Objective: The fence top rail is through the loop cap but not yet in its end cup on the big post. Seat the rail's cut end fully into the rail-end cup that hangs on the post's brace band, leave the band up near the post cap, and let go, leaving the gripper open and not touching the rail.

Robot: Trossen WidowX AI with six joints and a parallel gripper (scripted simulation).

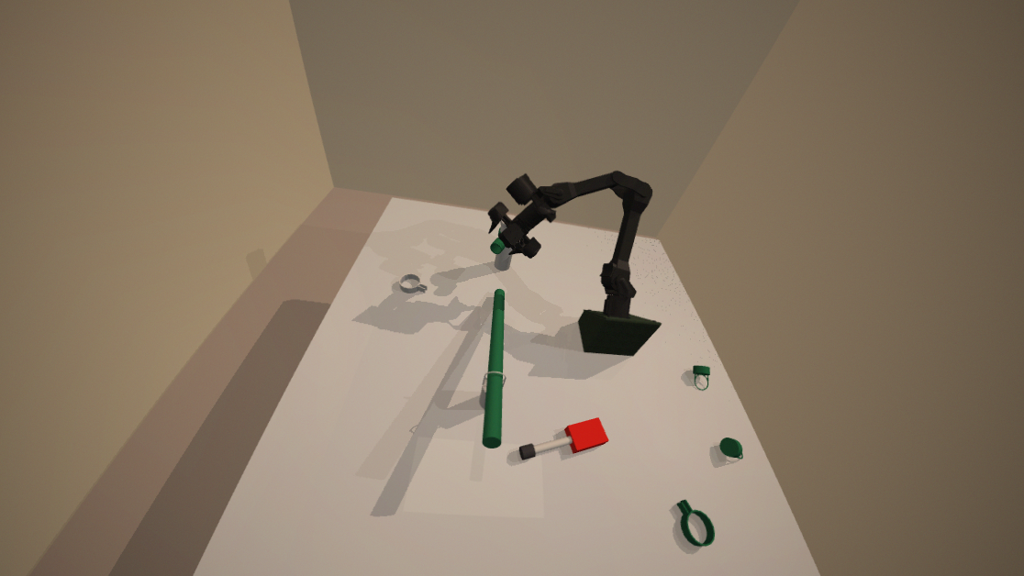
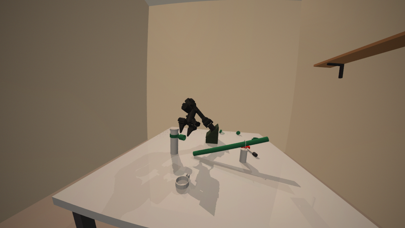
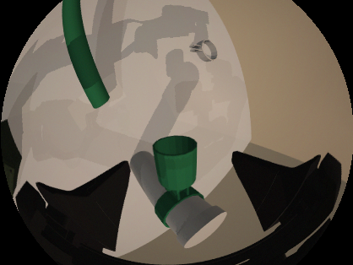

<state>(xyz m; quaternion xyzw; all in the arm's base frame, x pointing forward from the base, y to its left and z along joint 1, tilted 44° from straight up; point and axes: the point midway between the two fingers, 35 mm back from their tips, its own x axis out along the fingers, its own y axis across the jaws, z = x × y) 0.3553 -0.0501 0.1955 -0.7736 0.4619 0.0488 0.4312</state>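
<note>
Right now the green rail-end cup is 3 cm to the right of my gripper tip and 2 cm below it. The rest, counted from my gripper tip: red-headed mallet (52 cm to the left, 24 cm behind, 16 cm below); then short grey post (44 cm to the left, 6 cm below, 5 cm behind).
</note>
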